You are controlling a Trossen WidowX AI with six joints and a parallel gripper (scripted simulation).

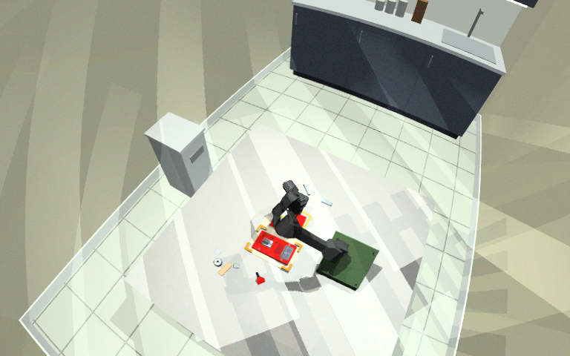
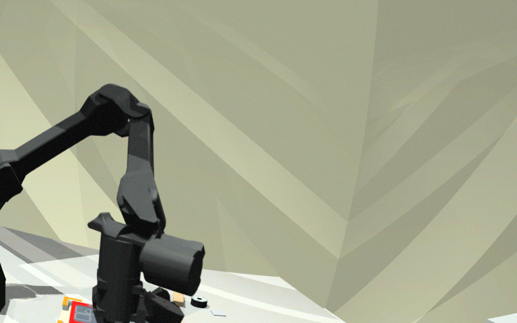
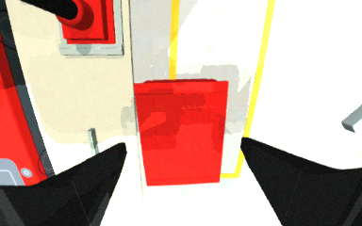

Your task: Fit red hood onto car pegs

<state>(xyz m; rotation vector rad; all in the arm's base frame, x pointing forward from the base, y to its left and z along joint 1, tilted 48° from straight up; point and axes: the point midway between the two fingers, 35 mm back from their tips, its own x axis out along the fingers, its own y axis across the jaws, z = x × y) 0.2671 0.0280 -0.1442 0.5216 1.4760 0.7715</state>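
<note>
The red hood is 20 mm below my gripper tip. The rest, counted from my gripper tip: tan block 420 mm to the left, 140 mm ahead, 30 mm below; then grey engine block 200 mm to the left, 40 mm ahead, 10 mm below.
</note>
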